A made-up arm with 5 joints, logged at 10 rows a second.
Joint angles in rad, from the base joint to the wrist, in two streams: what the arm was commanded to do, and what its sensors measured. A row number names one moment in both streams.
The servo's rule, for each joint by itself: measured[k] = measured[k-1] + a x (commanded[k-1-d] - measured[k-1]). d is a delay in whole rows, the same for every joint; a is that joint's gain. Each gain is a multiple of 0.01, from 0.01 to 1. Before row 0 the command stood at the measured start. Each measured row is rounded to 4 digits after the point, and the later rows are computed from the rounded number. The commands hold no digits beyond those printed.
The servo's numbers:
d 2
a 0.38 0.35 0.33 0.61 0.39
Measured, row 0:
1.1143, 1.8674, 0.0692, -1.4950, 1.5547
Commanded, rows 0 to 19:
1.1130, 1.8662, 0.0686, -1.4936, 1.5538
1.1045, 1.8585, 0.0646, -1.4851, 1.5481
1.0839, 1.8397, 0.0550, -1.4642, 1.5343
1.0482, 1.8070, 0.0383, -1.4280, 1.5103
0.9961, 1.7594, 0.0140, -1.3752, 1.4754
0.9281, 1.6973, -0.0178, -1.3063, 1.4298
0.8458, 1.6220, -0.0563, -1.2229, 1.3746
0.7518, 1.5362, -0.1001, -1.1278, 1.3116
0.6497, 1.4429, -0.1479, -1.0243, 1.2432
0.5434, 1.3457, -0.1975, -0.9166, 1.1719
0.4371, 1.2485, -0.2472, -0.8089, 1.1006
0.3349, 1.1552, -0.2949, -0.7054, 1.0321
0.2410, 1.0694, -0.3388, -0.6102, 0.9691
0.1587, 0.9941, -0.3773, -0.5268, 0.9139
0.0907, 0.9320, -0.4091, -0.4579, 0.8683
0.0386, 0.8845, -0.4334, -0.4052, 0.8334
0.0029, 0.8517, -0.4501, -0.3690, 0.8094
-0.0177, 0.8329, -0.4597, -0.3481, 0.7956
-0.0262, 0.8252, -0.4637, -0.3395, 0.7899
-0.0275, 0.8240, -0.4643, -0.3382, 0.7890
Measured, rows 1 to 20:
1.1143, 1.8674, 0.0692, -1.4950, 1.5547
1.1143, 1.8674, 0.0692, -1.4950, 1.5547
1.1138, 1.8670, 0.0690, -1.4941, 1.5543
1.1103, 1.8640, 0.0675, -1.4886, 1.5519
1.1003, 1.8555, 0.0634, -1.4737, 1.5450
1.0805, 1.8385, 0.0551, -1.4458, 1.5315
1.0484, 1.8108, 0.0415, -1.4027, 1.5096
1.0027, 1.7711, 0.0219, -1.3439, 1.4785
0.9431, 1.7189, -0.0039, -1.2701, 1.4380
0.8704, 1.6550, -0.0356, -1.1833, 1.3887
0.7865, 1.5808, -0.0727, -1.0863, 1.3320
0.6941, 1.4985, -0.1139, -0.9828, 1.2696
0.5964, 1.4110, -0.1579, -0.8767, 1.2037
0.4970, 1.3215, -0.2031, -0.7722, 1.1368
0.3997, 1.2333, -0.2479, -0.6734, 1.0714
0.3081, 1.1496, -0.2906, -0.5840, 1.0100
0.2255, 1.0734, -0.3297, -0.5071, 0.9547
0.1545, 1.0073, -0.3639, -0.4449, 0.9074
0.0969, 0.9528, -0.3923, -0.3986, 0.8692
0.0534, 0.9108, -0.4145, -0.3678, 0.8405

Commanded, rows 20 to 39:
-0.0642, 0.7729, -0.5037, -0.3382, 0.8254
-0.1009, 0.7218, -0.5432, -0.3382, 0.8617
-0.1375, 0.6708, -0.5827, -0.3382, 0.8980
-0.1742, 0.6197, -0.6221, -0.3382, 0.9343
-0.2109, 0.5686, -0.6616, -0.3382, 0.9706
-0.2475, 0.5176, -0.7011, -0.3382, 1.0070
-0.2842, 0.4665, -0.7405, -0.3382, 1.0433
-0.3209, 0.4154, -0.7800, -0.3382, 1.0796
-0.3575, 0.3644, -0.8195, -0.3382, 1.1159
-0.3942, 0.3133, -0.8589, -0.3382, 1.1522
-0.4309, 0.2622, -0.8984, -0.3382, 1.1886
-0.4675, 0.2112, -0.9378, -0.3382, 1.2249
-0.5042, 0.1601, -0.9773, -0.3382, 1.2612
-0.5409, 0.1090, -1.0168, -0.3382, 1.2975
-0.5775, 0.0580, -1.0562, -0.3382, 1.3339
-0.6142, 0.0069, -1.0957, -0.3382, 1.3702
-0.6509, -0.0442, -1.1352, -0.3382, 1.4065
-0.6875, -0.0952, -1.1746, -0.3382, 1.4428
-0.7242, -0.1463, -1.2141, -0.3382, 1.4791
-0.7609, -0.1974, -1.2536, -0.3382, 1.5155
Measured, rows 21 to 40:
0.0232, 0.8808, -0.4307, -0.3505, 0.8208
0.0039, 0.8609, -0.4418, -0.3430, 0.8084
-0.0220, 0.8301, -0.4622, -0.3401, 0.8150
-0.0520, 0.7922, -0.4889, -0.3389, 0.8332
-0.0845, 0.7497, -0.5199, -0.3385, 0.8585
-0.1186, 0.7042, -0.5536, -0.3383, 0.8881
-0.1537, 0.6567, -0.5892, -0.3382, 0.9203
-0.1893, 0.6080, -0.6261, -0.3382, 0.9541
-0.2254, 0.5585, -0.6639, -0.3382, 0.9889
-0.2617, 0.5084, -0.7022, -0.3382, 1.0243
-0.2981, 0.4580, -0.7409, -0.3382, 1.0600
-0.3346, 0.4074, -0.7798, -0.3382, 1.0960
-0.3712, 0.3566, -0.8189, -0.3382, 1.1321
-0.4078, 0.3057, -0.8581, -0.3382, 1.1683
-0.4444, 0.2547, -0.8974, -0.3382, 1.2045
-0.4811, 0.2037, -0.9368, -0.3382, 1.2408
-0.5177, 0.1527, -0.9762, -0.3382, 1.2771
-0.5544, 0.1017, -1.0156, -0.3382, 1.3134
-0.5911, 0.0506, -1.0551, -0.3382, 1.3497
-0.6277, -0.0004, -1.0945, -0.3382, 1.3860

